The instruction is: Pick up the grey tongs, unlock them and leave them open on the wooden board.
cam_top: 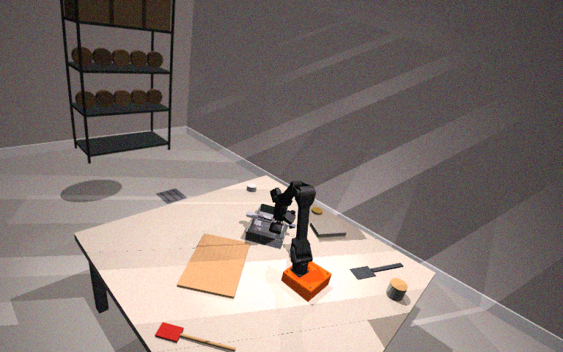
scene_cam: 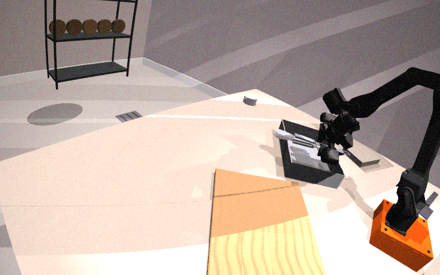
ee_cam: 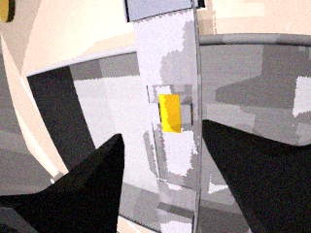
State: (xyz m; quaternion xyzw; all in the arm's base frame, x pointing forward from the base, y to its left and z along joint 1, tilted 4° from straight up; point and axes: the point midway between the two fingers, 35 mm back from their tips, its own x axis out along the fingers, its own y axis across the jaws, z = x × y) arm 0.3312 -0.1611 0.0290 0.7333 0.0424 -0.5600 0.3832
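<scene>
Right now my gripper tip is 3 cm past the yellow lock piece and 2 cm below it. Also, from my gripper tip: yellow disc: 36 cm to the right, 3 cm below, 2 cm ahead; then roasting tin: 3 cm to the left, 3 cm ahead, 1 cm below; then pale flat block: 27 cm to the right, 15 cm behind, 3 cm below.
</scene>
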